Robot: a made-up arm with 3 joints. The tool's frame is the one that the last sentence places.
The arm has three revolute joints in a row. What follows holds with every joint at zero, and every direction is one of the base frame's.
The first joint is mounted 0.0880 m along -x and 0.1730 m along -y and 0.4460 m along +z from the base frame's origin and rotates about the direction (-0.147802, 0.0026, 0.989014).
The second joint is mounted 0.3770 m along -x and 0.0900 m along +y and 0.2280 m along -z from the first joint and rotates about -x.
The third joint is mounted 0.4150 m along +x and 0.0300 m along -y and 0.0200 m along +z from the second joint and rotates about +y.
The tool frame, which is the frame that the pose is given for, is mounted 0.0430 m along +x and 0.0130 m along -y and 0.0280 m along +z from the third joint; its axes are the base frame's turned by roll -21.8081, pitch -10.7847 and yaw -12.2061 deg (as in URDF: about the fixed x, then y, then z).
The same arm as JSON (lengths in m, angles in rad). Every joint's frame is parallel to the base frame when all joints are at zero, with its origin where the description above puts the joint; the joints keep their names.
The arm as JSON. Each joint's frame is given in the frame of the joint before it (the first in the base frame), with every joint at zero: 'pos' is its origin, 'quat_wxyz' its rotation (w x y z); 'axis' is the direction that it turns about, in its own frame. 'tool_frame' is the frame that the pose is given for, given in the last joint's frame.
{"length_unit": "m", "angle_unit": "rad", "joints": [{"joint": "joint 1", "pos": [-0.088, -0.173, 0.446], "quat_wxyz": [1.0, 0.0, 0.0, 0.0], "axis": [-0.147802, 0.0026, 0.989014]}, {"joint": "joint 2", "pos": [-0.377, 0.09, -0.228], "quat_wxyz": [1.0, 0.0, 0.0, 0.0], "axis": [-1.0, 0.0, 0.0]}, {"joint": "joint 3", "pos": [0.415, -0.03, 0.02], "quat_wxyz": [1.0, 0.0, 0.0, 0.0], "axis": [0.0, 1.0, 0.0]}], "tool_frame": {"pos": [0.043, -0.013, 0.028], "quat_wxyz": [0.970169, -0.197071, -0.071733, -0.121612]}}
